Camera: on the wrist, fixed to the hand. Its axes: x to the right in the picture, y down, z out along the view.
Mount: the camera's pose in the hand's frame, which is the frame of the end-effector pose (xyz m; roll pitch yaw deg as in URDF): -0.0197 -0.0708 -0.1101 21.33 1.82 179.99
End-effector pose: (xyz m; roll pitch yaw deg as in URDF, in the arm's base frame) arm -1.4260 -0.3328 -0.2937 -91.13 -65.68 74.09
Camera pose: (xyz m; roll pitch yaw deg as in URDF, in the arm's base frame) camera -1.3419 -0.4343 -0.2816 116.48 65.59 -101.50
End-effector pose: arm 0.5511 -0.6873 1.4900 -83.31 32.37 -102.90
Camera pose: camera 0.4333 -0.6748 1.5491 103.50 -32.13 79.23
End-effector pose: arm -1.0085 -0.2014 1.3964 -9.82 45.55 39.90
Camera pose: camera -1.0151 -0.3223 1.3429 30.86 -43.75 -139.68
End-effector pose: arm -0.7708 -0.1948 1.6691 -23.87 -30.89 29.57
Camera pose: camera -0.6994 -0.2800 1.5972 45.65 32.56 -149.57
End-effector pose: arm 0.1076 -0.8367 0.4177 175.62 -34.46 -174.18
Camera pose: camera 0.1905 -0.9077 0.4926 -154.37 32.64 5.67
